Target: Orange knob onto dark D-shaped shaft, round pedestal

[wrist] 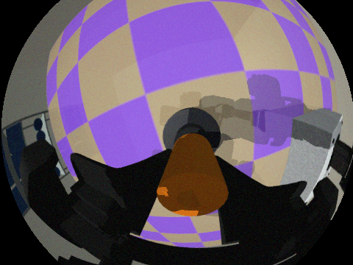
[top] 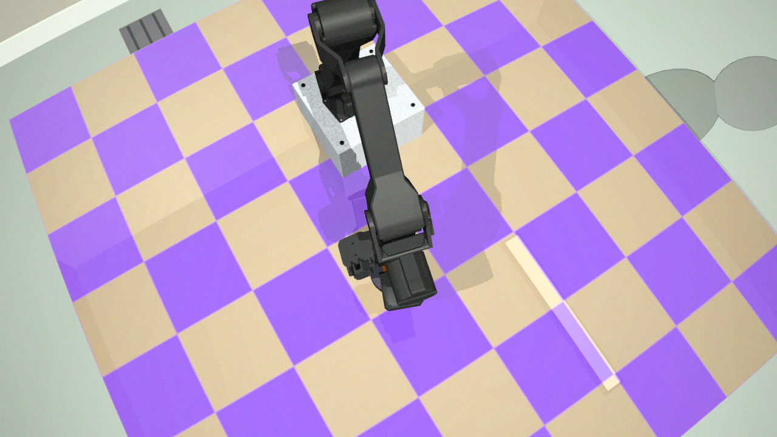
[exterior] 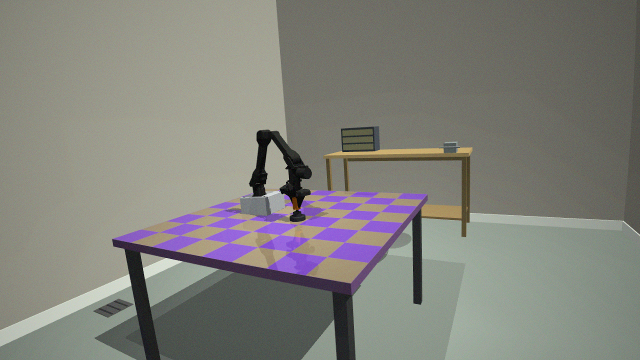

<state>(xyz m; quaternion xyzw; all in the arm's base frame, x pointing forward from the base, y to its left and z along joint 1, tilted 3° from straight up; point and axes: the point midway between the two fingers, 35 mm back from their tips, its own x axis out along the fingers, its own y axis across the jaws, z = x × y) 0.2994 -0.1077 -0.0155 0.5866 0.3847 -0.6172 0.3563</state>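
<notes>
Right now my gripper tip is 20 mm below the orange knob. The rest, counted from my gripper tip: D-shaped shaft (40 mm below).
</notes>
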